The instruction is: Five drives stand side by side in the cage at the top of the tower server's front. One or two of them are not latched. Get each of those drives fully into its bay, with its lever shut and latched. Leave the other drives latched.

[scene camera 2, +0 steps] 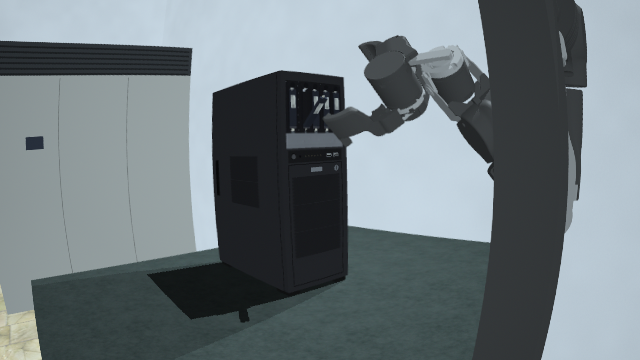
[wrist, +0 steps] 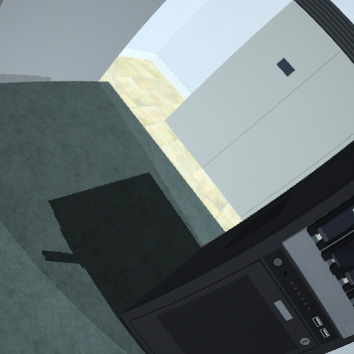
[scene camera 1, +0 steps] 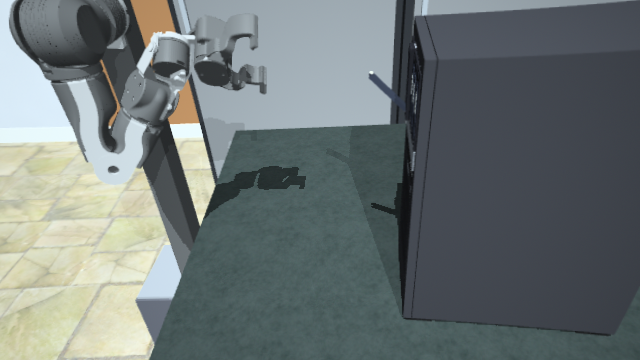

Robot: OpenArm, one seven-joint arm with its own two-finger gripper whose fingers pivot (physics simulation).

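Note:
The dark tower server (scene camera 1: 515, 175) (scene camera 2: 250, 215) (wrist: 215, 310) stands upright on the table. Five drives stand side by side at its top front. The second drive's lever (scene camera 1: 387, 91) (scene camera 2: 316, 112) is swung out, slanting up and outward from its lower end. The leftmost drive (scene camera 2: 293, 107) (wrist: 337, 227) has its lever upright and looks shut; the three on the right look shut too, partly covered by the open lever and small in view. How deep the second drive sits is unclear. My gripper (scene camera 1: 258, 69) (scene camera 2: 345, 82) is open and empty, in front of the server at about cage height, apart from the lever.
The green table top (scene camera 1: 300, 280) (scene camera 2: 410, 280) (wrist: 50, 130) carries the server. A silver strip (scene camera 2: 312, 141) (wrist: 320, 280) runs below the cage. A dark upright post (scene camera 2: 525, 200) stands beside the arm. A pale cabinet (scene camera 2: 100, 165) (wrist: 270, 120) stands beyond the table.

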